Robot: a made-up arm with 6 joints. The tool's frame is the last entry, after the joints. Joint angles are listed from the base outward.
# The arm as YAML. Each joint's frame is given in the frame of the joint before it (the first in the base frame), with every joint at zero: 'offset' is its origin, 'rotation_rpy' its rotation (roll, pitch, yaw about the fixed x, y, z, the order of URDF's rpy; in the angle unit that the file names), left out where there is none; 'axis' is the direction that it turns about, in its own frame. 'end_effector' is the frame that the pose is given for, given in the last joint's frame.
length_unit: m
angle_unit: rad
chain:
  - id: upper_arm
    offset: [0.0, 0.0, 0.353]
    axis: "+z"
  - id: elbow
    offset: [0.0, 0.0, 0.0]
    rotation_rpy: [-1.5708, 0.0, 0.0]
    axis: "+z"
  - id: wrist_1
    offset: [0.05, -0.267, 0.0]
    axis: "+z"
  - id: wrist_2
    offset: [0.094, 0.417, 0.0]
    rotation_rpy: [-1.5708, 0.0, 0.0]
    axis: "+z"
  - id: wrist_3
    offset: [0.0, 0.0, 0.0]
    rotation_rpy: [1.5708, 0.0, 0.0]
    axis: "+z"
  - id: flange
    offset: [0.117, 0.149, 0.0]
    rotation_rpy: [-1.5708, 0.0, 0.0]
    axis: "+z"
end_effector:
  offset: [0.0, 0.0, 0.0]
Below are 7 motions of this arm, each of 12 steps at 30 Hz.
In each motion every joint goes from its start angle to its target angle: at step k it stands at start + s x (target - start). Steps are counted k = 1, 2, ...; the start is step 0. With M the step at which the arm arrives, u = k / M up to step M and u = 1 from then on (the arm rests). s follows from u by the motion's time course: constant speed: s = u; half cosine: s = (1 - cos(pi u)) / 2; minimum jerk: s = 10 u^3 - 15 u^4 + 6 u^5.
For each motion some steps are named. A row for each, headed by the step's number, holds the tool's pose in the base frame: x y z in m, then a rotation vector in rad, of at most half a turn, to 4 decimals.
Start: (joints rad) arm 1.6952 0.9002 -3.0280 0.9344 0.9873 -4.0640
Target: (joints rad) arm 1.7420 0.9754 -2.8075 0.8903 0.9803 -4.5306
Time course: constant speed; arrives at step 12
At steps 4, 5, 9, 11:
4: -0.1519 0.7390 0.7898 -2.0299 0.4386 1.4963
5: -0.1558 0.7468 0.7755 -2.0506 0.4116 1.4691
9: -0.1714 0.7745 0.7167 -2.1314 0.2954 1.3637
11: -0.1792 0.7863 0.6862 -2.1701 0.2323 1.3132

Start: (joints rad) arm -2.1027 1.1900 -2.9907 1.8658 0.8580 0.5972
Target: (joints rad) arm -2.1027 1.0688 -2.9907 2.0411 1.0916 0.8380
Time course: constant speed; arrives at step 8
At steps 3, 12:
3: -0.3685 -0.7227 0.6890 0.1269 1.3059 -1.7632
12: -0.3289 -0.6965 0.7620 0.0148 1.1343 -1.5850

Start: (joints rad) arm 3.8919 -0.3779 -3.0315 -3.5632 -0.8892 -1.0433
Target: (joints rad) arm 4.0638 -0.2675 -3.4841 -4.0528 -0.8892 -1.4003
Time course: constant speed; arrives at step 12
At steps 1, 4, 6, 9, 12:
1: 0.0137 0.1302 1.0438 -0.7171 -0.3879 2.3287
4: 0.0208 0.1730 1.0349 -0.6994 -0.2682 2.2129
6: 0.0244 0.2017 1.0256 -0.7026 -0.1917 2.1333
9: 0.0278 0.2443 1.0063 -0.7283 -0.0844 2.0110
12: 0.0286 0.2856 0.9806 -0.7775 0.0114 1.8858

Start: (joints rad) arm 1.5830 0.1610 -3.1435 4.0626 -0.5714 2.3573
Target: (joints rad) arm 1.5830 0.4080 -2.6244 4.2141 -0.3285 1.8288
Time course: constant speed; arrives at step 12
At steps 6, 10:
6: -0.1475 0.3779 1.0246 -0.2864 -0.9012 -1.3981
10: -0.1472 0.4996 0.9522 -0.4251 -1.0452 -1.4414

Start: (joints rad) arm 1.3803 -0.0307 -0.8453 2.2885 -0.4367 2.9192
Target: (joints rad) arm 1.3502 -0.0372 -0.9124 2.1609 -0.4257 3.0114
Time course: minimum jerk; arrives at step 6
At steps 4, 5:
4: 0.2285 0.4043 0.3193 1.1264 2.4909 1.0193
5: 0.2338 0.4082 0.3269 1.1252 2.4758 1.0457

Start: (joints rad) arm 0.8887 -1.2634 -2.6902 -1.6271 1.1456 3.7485
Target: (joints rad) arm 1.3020 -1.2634 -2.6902 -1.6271 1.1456 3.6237
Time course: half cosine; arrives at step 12
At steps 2, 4, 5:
2: -0.3763 -0.6339 0.8122 1.2520 0.4511 0.3703
4: -0.3273 -0.6605 0.8122 1.2305 0.5131 0.4150
5: -0.2940 -0.6760 0.8122 1.2148 0.5535 0.4445

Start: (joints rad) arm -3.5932 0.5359 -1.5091 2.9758 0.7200 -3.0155
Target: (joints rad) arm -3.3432 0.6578 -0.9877 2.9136 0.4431 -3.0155
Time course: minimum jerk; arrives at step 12
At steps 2, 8, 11, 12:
2: -0.6629 0.3127 0.2870 -0.2398 -1.4754 -0.2778
8: -0.5073 0.1386 0.0276 -0.1502 -2.1771 -0.0679
11: -0.4390 0.0999 -0.0174 -0.0989 -2.3671 -0.0208
12: -0.4372 0.0990 -0.0183 -0.0974 -2.3718 -0.0197

